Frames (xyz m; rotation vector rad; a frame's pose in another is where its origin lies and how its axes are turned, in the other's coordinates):
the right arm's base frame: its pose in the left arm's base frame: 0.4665 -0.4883 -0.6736 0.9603 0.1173 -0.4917
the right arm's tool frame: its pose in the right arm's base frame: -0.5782 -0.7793 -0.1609 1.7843 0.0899 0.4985
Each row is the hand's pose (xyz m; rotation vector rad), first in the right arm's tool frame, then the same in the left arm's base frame.
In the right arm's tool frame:
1: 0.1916 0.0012 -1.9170 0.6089 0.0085 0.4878
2: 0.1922 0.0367 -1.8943 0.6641 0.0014 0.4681
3: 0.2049 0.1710 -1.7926 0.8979 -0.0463 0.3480
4: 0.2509 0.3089 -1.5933 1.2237 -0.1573 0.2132
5: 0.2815 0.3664 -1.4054 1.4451 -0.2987 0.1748
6: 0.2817 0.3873 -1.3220 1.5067 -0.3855 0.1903
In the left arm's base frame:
1: -0.1013 0.1827 0.5936 -2.6563 1.2360 -0.3976
2: -0.1166 0.1440 0.5870 -2.6204 1.1856 -0.3914
3: -0.1658 -0.0130 0.5488 -2.4750 0.9443 -0.3343
4: -0.1914 -0.2261 0.4272 -2.2175 0.6890 -0.2206
5: -0.1973 -0.3624 0.2824 -1.9966 0.5993 -0.0962
6: -0.2102 -0.4137 0.2147 -1.9133 0.6085 -0.0216

